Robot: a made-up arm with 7 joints. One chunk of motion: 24 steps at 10 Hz.
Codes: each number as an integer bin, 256 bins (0 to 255) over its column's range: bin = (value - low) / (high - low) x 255, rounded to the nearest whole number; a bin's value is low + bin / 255 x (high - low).
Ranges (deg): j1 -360.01..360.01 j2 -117.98..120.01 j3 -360.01..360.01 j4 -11..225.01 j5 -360.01..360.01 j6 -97.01..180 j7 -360.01..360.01
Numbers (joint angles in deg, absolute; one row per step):
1: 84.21 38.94 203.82 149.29 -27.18 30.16 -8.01
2: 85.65 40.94 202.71 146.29 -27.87 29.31 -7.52
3: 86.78 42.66 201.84 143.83 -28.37 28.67 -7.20
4: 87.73 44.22 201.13 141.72 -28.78 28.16 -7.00
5: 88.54 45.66 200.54 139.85 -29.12 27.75 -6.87
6: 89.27 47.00 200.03 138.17 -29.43 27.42 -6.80
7: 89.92 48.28 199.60 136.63 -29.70 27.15 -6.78
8: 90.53 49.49 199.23 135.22 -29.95 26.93 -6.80
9: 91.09 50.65 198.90 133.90 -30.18 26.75 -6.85
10: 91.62 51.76 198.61 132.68 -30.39 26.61 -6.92
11: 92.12 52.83 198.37 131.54 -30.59 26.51 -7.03
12: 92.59 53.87 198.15 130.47 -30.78 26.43 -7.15
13: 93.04 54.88 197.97 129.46 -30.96 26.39 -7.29
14: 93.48 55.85 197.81 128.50 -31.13 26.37 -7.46
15: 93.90 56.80 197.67 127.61 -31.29 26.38 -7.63
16: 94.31 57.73 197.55 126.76 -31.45 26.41 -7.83
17: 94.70 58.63 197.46 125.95 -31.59 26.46 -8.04
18: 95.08 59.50 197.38 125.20 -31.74 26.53 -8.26
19: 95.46 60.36 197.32 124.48 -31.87 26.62 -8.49
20: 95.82 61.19 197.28 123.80 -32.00 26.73 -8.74
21: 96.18 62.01 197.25 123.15 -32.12 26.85 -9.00
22: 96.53 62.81 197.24 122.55 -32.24 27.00 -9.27
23: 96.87 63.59 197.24 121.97 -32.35 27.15 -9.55
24: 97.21 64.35 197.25 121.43 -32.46 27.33 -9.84
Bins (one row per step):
1: 157 168 200 173 118 117 125
2: 158 170 199 170 118 116 125
3: 158 172 199 167 117 116 125
4: 159 174 199 165 117 115 125
5: 159 175 199 163 117 115 125
6: 159 177 198 161 117 115 125
7: 159 178 198 160 117 114 125
8: 160 179 198 158 117 114 125
9: 160 181 198 157 117 114 125
10: 160 182 198 155 117 114 125
11: 160 183 198 154 117 114 125
12: 160 184 198 153 117 114 125
13: 160 185 198 152 117 114 125
14: 161 186 198 151 116 114 125
15: 161 187 198 150 116 114 125
16: 161 188 197 149 116 114 125
17: 161 189 197 148 116 114 125
18: 161 190 197 147 116 114 125
19: 161 191 197 146 116 114 124
20: 161 192 197 146 116 114 124
21: 162 193 197 145 116 114 124
22: 162 194 197 144 116 114 124
23: 162 195 197 144 116 114 124
24: 162 195 197 143 116 114 124

